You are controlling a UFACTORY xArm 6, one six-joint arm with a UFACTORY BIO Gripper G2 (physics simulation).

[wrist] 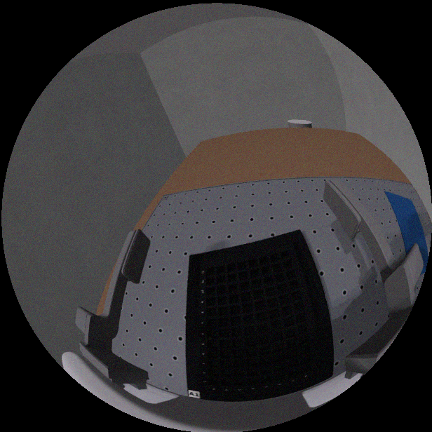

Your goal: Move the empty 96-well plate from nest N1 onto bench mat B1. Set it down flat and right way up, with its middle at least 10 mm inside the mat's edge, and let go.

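The black 96-well plate (255, 315) lies flat and right way up in the lower middle of the wrist view, its well grid facing up. A small white A1 label (194, 394) shows at its near left corner. The nest under it cannot be told apart from the dark plate. My gripper (239, 231) is open and empty, with one finger on each side of the view and the plate below, between them and touching neither. A blue mat (407, 212) shows in part at the right, behind the right finger; no B1 marking can be read.
A grey perforated board (240, 220) lies under the plate, with an orange-brown bench top (270, 155) beyond it. A light cylinder (300, 123) stands past the far edge. Shadows fall on the board to the right of the plate.
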